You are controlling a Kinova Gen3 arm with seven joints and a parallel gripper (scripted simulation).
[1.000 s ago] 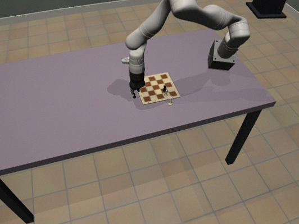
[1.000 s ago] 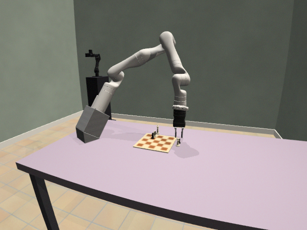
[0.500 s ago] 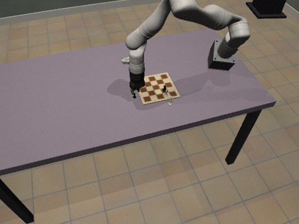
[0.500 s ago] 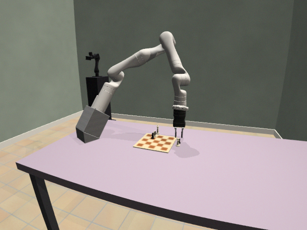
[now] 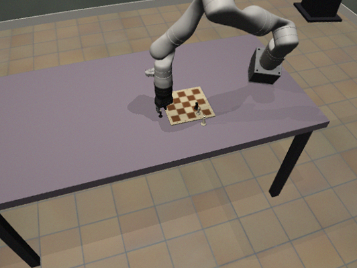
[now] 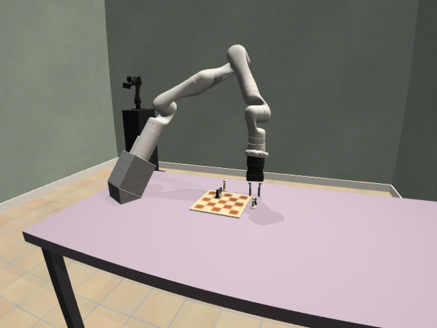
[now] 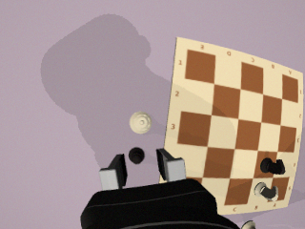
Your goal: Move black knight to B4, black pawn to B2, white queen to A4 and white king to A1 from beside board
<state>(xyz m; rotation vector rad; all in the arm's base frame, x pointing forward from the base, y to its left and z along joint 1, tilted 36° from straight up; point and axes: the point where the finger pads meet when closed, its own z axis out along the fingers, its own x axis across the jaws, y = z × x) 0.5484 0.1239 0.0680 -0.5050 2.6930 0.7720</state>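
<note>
My hand is 4 cm above the black pawn. Also, from my hand: chessboard: 13 cm behind, 6 cm to the right, 5 cm below; then black knight: 17 cm behind, 4 cm below, 3 cm to the right.
</note>
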